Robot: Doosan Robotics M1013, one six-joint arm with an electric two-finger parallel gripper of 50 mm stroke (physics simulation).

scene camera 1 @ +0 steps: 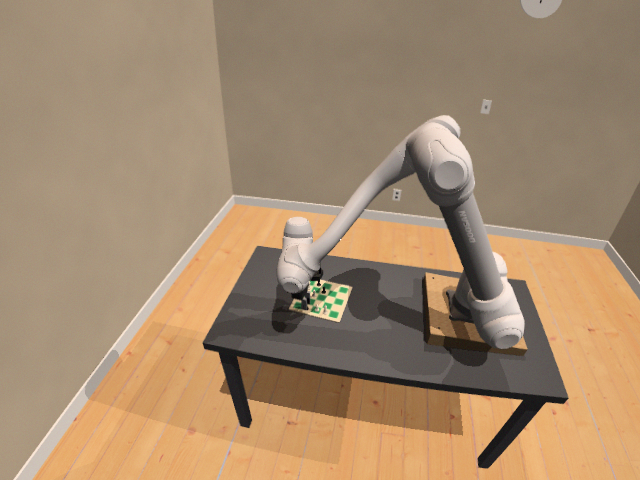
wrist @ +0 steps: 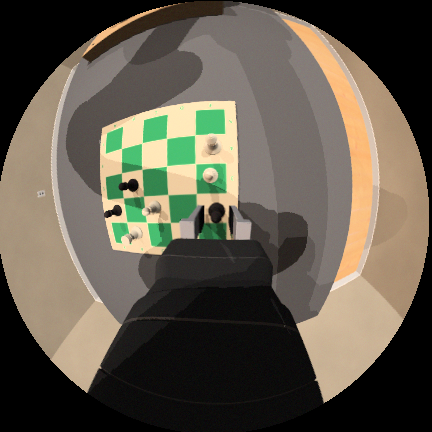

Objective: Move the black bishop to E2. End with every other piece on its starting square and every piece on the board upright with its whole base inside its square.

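Places are measured from the arm's base along level axes (x ahead, y left, z up), in centimetres.
Pixels of known places: gripper, fingertip midpoint: (scene camera 1: 305, 306) (wrist: 216, 213); arm's base, link origin: (scene camera 1: 468, 308).
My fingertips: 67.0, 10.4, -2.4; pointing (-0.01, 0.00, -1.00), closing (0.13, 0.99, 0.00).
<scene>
Ahead of a thing's pixels: the offset from my fingertips to its middle, as dx, dy, dz. Level surfaces: height alone.
The black bishop {-0.1, +0.0, +0.9} (wrist: 216, 212) stands in the wrist view on the cream square E2 of the chessboard (wrist: 232, 107) (scene camera 1: 346, 287), in the right-hand column, second row from the bottom. It looks upright; its base is partly hidden beneath its head, so its exact fit in the square cannot be told. My gripper (wrist: 216, 213) (scene camera 1: 305, 304) is open, one finger on each side of the bishop, with a visible gap on both sides. The gripper and wrist hide the bishop in the scene view.
A white piece {-4.6, -0.2, +0.3} (wrist: 210, 175) stands on E3, beside the bishop's square, and another {-8.3, +0.5, +0.9} (wrist: 212, 144) on E4. Two black pieces {-5.3, -11.4, +0.3} (wrist: 131, 185) {-2.1, -15.5, +0.3} (wrist: 116, 211) and two white pieces {-1.6, -8.4, +0.3} (wrist: 152, 207) {+1.8, -12.6, +0.3} (wrist: 134, 235) stand farther left. The board lies on the dark table {dz -1.9} (scene camera 1: 382, 356).
</scene>
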